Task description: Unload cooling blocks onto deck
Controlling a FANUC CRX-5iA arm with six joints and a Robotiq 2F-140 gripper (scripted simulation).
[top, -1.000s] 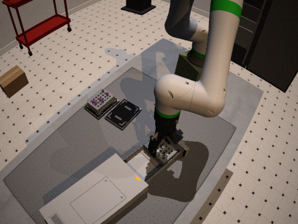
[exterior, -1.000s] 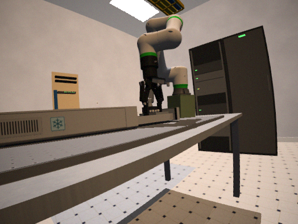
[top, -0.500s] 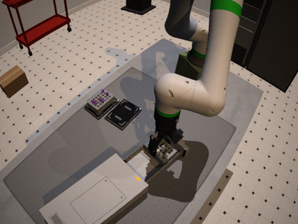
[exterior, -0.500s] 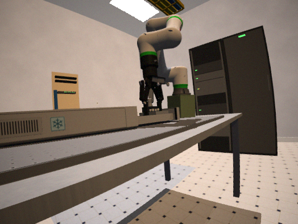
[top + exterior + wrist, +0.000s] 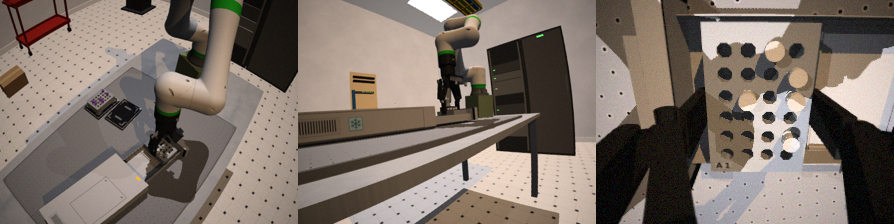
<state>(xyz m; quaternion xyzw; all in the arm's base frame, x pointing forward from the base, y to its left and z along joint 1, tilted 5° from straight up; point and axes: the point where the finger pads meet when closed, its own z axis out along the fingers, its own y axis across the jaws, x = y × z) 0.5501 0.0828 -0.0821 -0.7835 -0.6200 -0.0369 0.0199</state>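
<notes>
My gripper is now 3 cm short of the drawer, 1 cm to the left of it and 4 cm above it. Round my hand: cooling block (8 cm behind, 41 cm to the right, 5 cm below); then cooler COLD (21 cm ahead, 5 cm to the right, 4 cm below); then deck slot D1 (9 cm behind, 28 cm to the right, 7 cm below).
</notes>
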